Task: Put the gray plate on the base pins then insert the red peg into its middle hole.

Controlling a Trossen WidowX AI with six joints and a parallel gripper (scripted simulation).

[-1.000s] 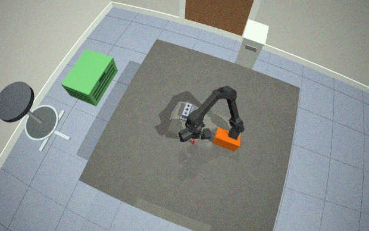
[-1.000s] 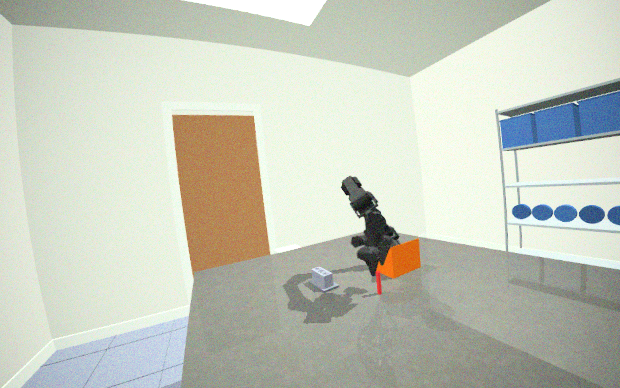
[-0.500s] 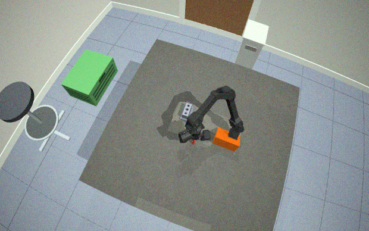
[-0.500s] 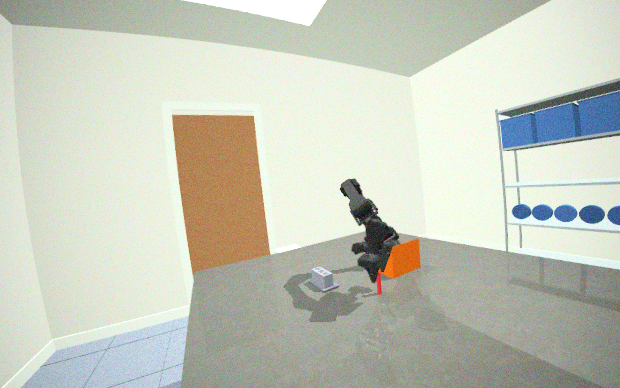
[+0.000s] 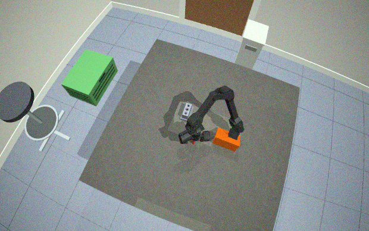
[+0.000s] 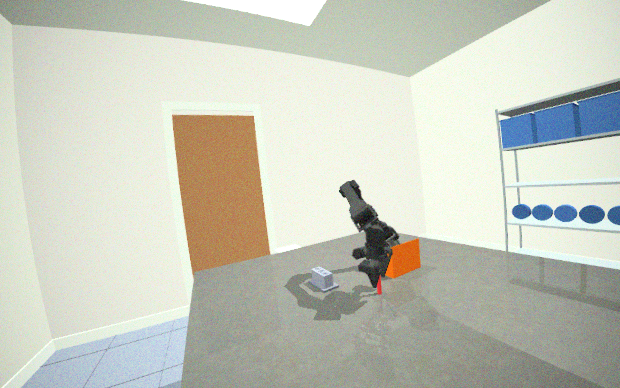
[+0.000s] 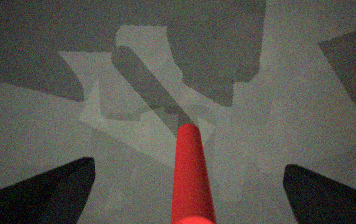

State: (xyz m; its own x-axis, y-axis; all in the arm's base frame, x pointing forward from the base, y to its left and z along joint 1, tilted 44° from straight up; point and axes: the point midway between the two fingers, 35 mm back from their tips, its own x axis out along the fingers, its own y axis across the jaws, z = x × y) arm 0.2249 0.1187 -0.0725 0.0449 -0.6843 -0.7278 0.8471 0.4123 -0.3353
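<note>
Right now the gray plate is 13 cm ahead of my gripper tip and 19 cm to the right of it. Round my gripper tip: red peg right at my gripper tip.
</note>
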